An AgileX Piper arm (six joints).
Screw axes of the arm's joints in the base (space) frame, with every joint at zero. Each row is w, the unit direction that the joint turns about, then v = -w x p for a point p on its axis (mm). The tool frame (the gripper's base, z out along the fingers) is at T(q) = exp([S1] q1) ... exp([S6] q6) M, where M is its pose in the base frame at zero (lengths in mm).
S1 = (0, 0, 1, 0, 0, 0)
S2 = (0, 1, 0, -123, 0, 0)
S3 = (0, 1, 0, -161.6, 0, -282.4)
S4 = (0.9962, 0, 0.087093, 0, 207.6, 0)
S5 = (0, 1, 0, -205.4, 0, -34.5)
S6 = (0.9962, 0, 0.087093, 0, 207.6, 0)
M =
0.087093 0 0.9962 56.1
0 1 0 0
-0.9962 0 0.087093 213.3
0 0 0 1
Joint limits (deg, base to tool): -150..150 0..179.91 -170..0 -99.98..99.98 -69.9..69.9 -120..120
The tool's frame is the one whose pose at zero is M.
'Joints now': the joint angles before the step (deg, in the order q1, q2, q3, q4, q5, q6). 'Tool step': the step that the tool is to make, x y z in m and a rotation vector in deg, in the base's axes. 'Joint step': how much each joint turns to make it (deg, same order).
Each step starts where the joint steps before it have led.
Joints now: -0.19 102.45 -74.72 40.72 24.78 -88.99
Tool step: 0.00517 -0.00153 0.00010 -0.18 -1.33 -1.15
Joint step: 0.00 0.72 -0.70 0.36 -1.76 -0.08
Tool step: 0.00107 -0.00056 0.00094 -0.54 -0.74 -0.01
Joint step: 0.00 0.05 -0.13 0.15 -0.63 -0.70
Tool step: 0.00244 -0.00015 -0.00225 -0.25 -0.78 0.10
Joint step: 0.00 0.52 -0.01 1.89 -0.96 -2.32
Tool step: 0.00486 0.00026 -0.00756 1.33 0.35 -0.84
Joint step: 0.00 1.42 -0.23 2.66 -0.76 -1.19
